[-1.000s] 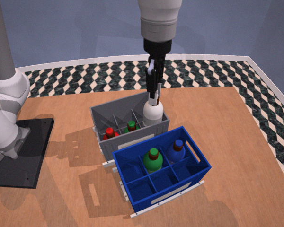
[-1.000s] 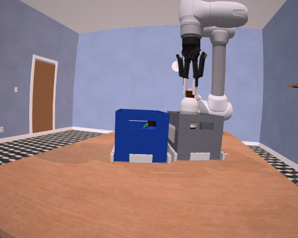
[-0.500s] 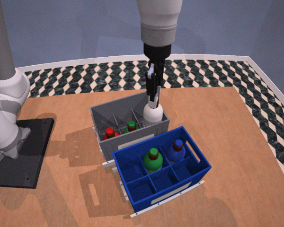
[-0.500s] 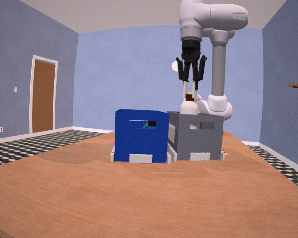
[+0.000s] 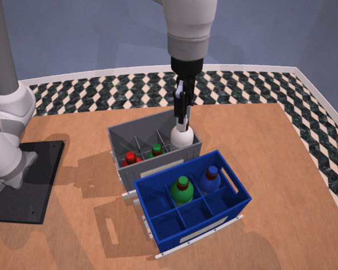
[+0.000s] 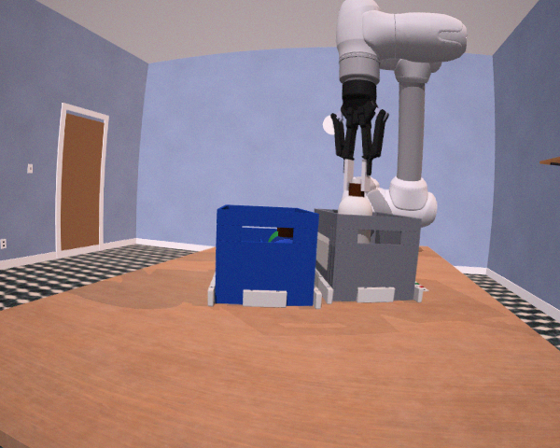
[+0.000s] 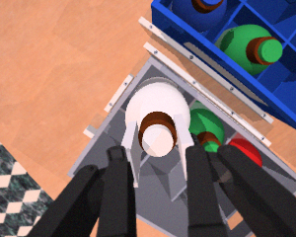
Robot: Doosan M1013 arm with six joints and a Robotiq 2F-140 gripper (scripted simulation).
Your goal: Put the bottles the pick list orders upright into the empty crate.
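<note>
My hand is 8 cm above the white bottle. From my hand the other things lie so: green bottle: 17 cm below, 15 cm to the right, 1 cm ahead; then blue bottle: 17 cm below, 11 cm to the right, 10 cm ahead; then grey crate: 17 cm below, 10 cm behind.
</note>
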